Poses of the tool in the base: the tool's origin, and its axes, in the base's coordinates. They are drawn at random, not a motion.
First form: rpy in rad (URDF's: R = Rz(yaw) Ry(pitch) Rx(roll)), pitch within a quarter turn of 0, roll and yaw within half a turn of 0; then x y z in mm.
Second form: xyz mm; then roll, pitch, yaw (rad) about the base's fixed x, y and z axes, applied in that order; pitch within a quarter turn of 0, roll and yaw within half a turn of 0. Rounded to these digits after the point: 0 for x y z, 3 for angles.
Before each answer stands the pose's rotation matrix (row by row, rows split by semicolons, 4 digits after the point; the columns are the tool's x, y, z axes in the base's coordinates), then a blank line. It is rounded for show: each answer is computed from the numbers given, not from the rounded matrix.
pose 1, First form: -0.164, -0.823, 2.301, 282, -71, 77
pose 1, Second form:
-0.4536 -0.8149 0.3609; 0.5066 -0.5689 -0.6478; 0.7332 -0.1110 0.6709

282, -71, 77, -0.164, -0.823, 2.301
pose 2, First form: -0.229, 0.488, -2.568, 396, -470, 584
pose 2, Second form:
-0.7419 0.6179 -0.2604; -0.4793 -0.7603 -0.4385; -0.4689 -0.2005 0.8602

396, -470, 584, -0.229, 0.488, -2.568
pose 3, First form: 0.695, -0.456, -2.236, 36, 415, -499
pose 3, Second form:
-0.5542 0.7784 -0.2951; -0.7064 -0.2522 0.6614; 0.4404 0.5750 0.6896

36, 415, -499, 0.695, -0.456, -2.236
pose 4, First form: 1.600, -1.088, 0.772, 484, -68, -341
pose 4, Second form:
0.3326 -0.6140 0.7158; 0.3239 -0.6385 -0.6982; 0.8857 0.4641 -0.0136

484, -68, -341, 1.600, -1.088, 0.772
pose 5, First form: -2.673, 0.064, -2.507, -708, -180, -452
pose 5, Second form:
-0.8037 -0.5057 0.3137; -0.5916 0.7356 -0.3299; -0.0640 -0.4507 -0.8904

-708, -180, -452, -2.673, 0.064, -2.507
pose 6, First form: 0.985, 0.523, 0.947, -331, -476, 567
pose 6, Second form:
0.5060 -0.2056 0.8376; 0.7032 0.6608 -0.2626; -0.4995 0.7219 0.4790

-331, -476, 567, 0.985, 0.523, 0.947
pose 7, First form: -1.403, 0.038, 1.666, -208, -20, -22
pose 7, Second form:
-0.0950 -0.1627 -0.9821; 0.9948 -0.0532 -0.0874; -0.0380 -0.9852 0.1669

-208, -20, -22, -1.403, 0.038, 1.666
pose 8, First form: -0.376, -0.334, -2.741, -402, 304, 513
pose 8, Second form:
-0.8699 0.2519 0.4240; -0.3684 -0.9034 -0.2192; 0.3278 -0.3469 0.8787

-402, 304, 513, -0.376, -0.334, -2.741
